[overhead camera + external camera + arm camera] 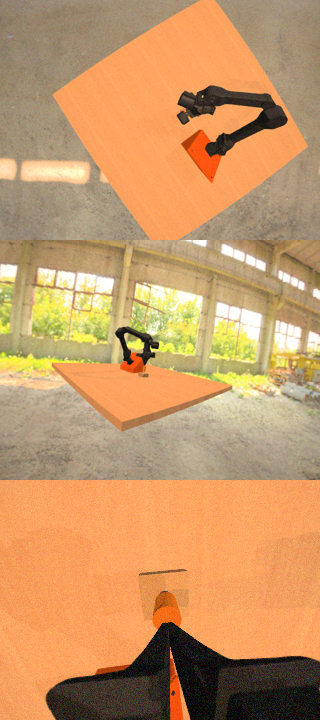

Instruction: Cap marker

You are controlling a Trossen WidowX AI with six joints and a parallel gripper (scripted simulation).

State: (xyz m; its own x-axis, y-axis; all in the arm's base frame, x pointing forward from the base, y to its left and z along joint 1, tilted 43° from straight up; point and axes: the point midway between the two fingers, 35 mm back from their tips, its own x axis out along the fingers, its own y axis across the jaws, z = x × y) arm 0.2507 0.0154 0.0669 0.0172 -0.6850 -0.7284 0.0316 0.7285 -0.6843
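The orange cap is 3 cm below my gripper tip. Also, from my gripper tip: holder block: 9 cm below.
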